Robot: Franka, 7 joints.
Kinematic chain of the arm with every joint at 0, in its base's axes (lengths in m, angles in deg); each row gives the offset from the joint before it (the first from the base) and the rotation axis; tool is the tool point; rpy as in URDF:
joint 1: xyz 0 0 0.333 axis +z
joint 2: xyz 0 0 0 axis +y
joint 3: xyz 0 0 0.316 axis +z
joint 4: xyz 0.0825 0 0 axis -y
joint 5: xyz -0.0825 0 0.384 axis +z
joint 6: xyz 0 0 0 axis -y
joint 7: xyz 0.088 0 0 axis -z
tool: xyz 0 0 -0.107 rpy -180 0 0
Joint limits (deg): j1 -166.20..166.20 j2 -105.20..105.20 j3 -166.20..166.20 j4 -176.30..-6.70 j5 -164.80..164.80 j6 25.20..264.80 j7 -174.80..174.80
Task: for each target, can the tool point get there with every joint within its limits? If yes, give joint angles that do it. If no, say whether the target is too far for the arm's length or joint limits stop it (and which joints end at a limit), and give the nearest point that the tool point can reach.
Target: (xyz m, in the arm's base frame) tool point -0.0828 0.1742 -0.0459
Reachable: yes | joints 15.80 82.98 19.12 -148.24 -98.15 165.48 23.51
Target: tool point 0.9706 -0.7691 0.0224
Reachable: no: too far | nearest point 0.6522 -0.5168 0.1243 | short by 0.419 m
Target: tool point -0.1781 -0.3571 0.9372
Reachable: yes | joints 9.59 -34.16 -57.10 -70.30 23.22 241.50 58.84
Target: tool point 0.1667 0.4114 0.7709
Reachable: yes | joints 95.88 -4.62 -40.72 -78.77 -119.67 229.64 -54.60
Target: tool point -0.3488 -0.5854 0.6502
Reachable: yes | joints 44.77 -74.75 -13.81 -28.67 75.18 225.55 -82.40
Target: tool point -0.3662 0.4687 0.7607
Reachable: yes | joints -140.03 -1.96 -87.80 -85.21 -64.85 127.38 5.34
